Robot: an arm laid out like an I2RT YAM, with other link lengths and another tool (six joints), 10 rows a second.
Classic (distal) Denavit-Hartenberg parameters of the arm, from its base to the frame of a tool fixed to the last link. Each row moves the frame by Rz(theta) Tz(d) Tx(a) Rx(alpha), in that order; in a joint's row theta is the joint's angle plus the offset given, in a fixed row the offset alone. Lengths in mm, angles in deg.
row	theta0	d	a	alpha
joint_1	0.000	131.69	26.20	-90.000
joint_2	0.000	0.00	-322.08	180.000
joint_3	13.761	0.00	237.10	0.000
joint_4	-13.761	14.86	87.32	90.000
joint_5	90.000	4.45	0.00	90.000
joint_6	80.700	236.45	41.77	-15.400
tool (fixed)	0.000	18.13	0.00	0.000
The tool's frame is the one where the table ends.
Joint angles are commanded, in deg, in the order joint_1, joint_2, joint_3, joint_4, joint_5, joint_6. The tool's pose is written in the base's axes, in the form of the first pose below.
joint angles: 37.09 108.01 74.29 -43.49 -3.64 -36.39
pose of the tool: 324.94 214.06 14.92 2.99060 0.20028 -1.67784
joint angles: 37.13 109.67 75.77 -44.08 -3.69 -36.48
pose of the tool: 327.89 216.84 10.71 2.98033 0.19152 -1.67742
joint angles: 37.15 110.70 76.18 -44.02 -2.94 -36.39
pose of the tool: 330.69 215.01 6.12 2.98176 0.17566 -1.68101
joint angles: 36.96 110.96 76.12 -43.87 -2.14 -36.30
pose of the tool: 333.34 210.99 4.48 2.98888 0.16387 -1.68741
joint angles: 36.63 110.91 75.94 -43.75 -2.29 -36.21
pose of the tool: 333.68 209.31 4.02 2.98669 0.16579 -1.69456
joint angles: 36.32 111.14 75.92 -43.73 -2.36 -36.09
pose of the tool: 334.11 207.46 2.45 2.98257 0.16411 -1.70246
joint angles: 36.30 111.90 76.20 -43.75 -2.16 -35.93
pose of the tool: 334.78 206.79 -1.16 2.97817 0.15588 -1.70691
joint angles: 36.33 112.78 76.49 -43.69 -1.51 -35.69
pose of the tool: 336.57 204.95 -5.34 2.97873 0.14187 -1.71245
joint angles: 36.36 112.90 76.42 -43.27 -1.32 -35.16
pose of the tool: 337.95 205.55 -6.20 2.98261 0.14337 -1.72106
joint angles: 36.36 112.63 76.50 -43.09 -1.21 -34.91
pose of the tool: 339.93 206.58 -4.02 2.98993 0.14908 -1.72463
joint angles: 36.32 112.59 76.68 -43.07 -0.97 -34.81
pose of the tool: 341.89 206.43 -2.90 2.99560 0.14937 -1.72699
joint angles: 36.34 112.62 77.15 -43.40 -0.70 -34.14
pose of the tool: 343.25 206.60 -1.17 2.99856 0.14895 -1.73858
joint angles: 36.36 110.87 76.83 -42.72 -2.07 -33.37
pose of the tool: 343.60 215.15 8.77 3.00503 0.19343 -1.74522
